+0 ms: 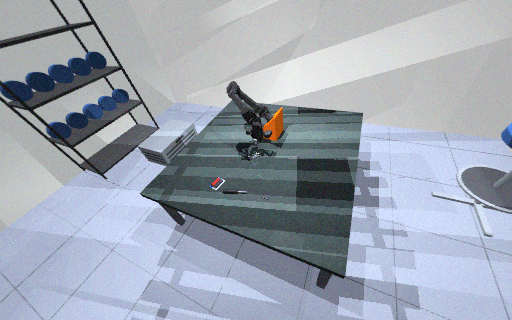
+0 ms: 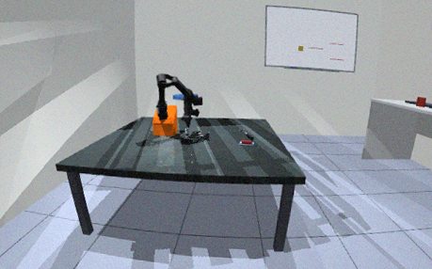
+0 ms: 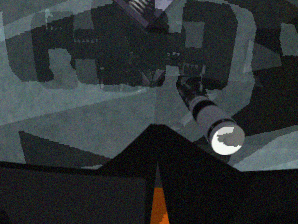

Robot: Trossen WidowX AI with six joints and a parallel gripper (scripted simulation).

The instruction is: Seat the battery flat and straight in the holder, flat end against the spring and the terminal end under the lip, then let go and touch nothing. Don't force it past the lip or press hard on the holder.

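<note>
My gripper tip is now 4 cm to the left of the battery, 3 cm above it and 1 cm past it. Also, from my gripper tip: small dark square 41 cm ahead, 17 cm to the left, 6 cm below; then screwdriver 43 cm ahead, 5 cm below, 2 cm to the right.
</note>
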